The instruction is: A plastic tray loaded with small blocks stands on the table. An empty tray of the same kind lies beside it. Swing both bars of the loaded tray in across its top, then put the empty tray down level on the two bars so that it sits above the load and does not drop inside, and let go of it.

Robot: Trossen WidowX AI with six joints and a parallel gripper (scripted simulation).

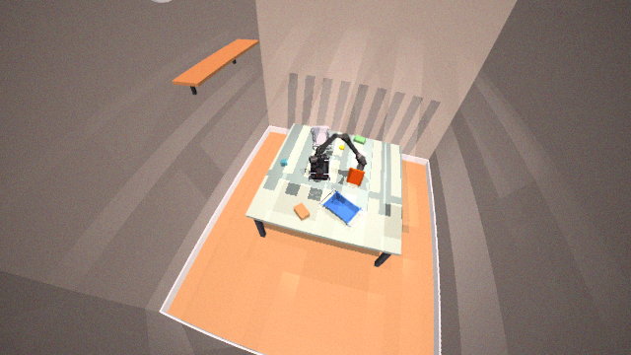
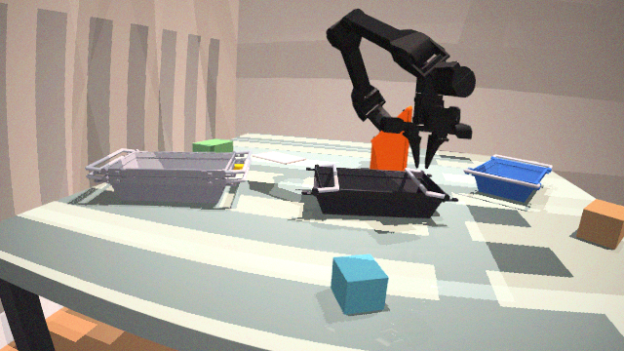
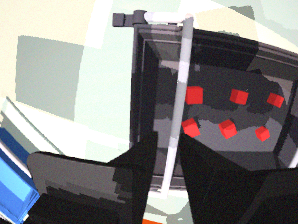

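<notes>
Now: the blue tray 28 cm to the left of my gripper tip, 27 cm behind it and 4 cm below it. Round my gripper tip: orange block 41 cm to the left, 6 cm below, 4 cm ahead; then green block 66 cm to the right, 30 cm behind, 7 cm below; then cyan cube 38 cm ahead, 7 cm to the right, 7 cm below.
</notes>
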